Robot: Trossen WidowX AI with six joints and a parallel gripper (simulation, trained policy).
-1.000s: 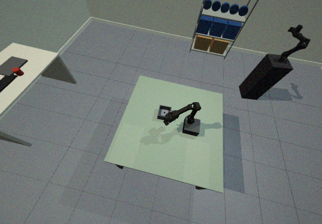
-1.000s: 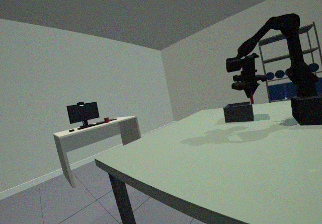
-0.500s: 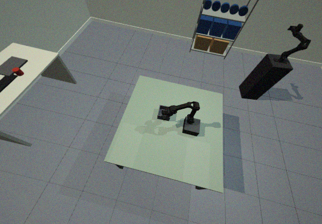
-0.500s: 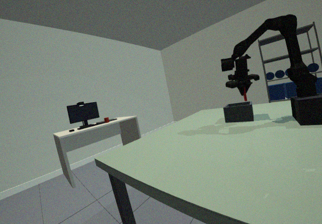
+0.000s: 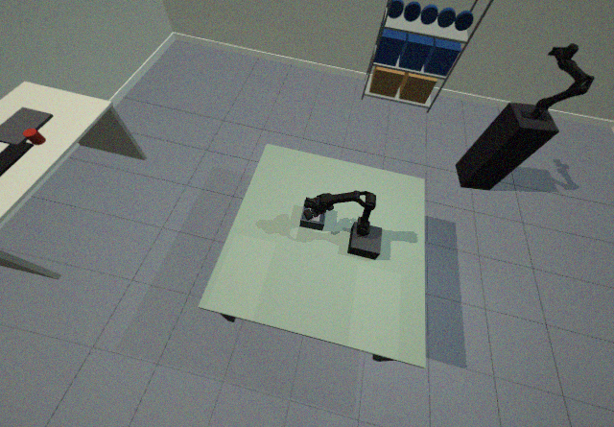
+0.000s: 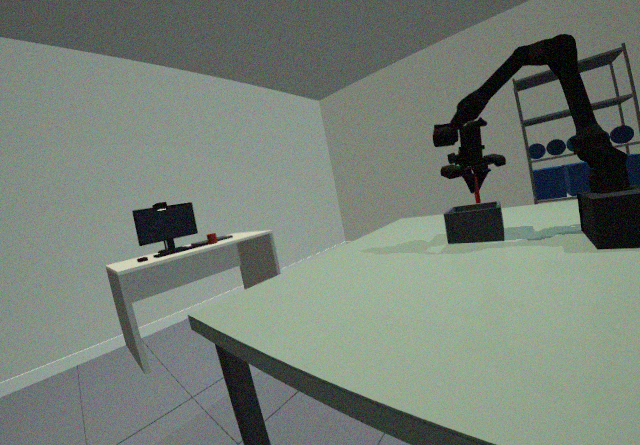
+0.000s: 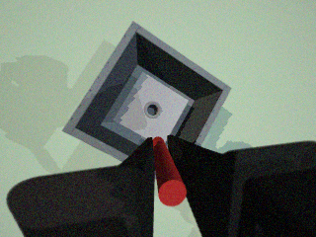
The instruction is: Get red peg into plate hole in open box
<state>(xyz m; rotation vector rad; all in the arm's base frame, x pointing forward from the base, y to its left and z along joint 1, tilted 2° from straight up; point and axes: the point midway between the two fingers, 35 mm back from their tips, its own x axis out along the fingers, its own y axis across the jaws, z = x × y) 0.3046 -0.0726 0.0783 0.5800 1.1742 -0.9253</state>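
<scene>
Now: gripper tip 1 cm to the right of the red peg, 1 cm below it and 1 cm past it. Also, from my gripper tip: grey box: 12 cm below, 3 cm to the right, 1 cm ahead; plate: 10 cm below, 3 cm to the right, 1 cm ahead.
</scene>
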